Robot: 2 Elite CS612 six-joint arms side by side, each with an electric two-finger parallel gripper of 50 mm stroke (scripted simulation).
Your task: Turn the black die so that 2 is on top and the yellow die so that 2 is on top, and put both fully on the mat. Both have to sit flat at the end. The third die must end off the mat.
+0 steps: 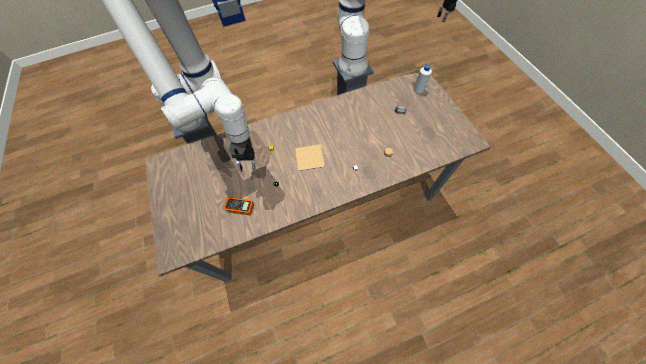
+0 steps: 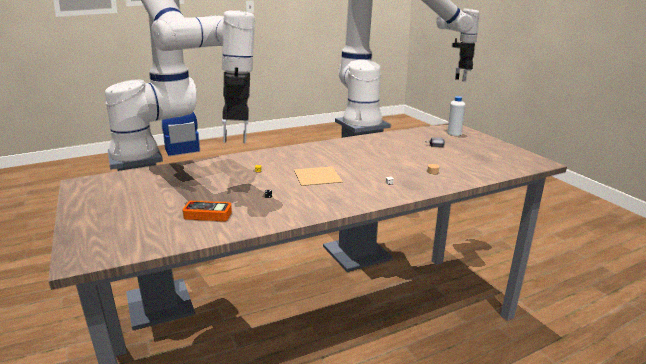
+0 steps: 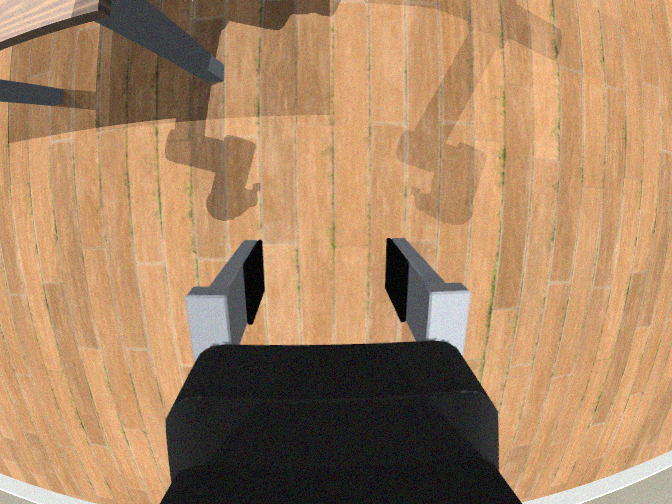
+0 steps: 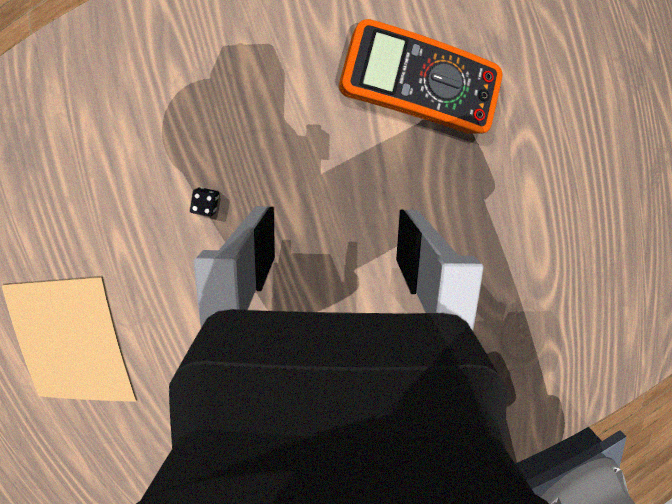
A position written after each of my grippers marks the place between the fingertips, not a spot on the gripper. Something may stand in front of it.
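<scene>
In image 2 I see my right gripper (image 2: 234, 142). Image 3 shows me my left gripper (image 3: 324, 264), but a tan mat that is part of this scene is out of frame in image 3. I do find the tan mat (image 4: 65, 329) in image 4, and my right gripper (image 4: 336, 233) is in that picture too.
</scene>
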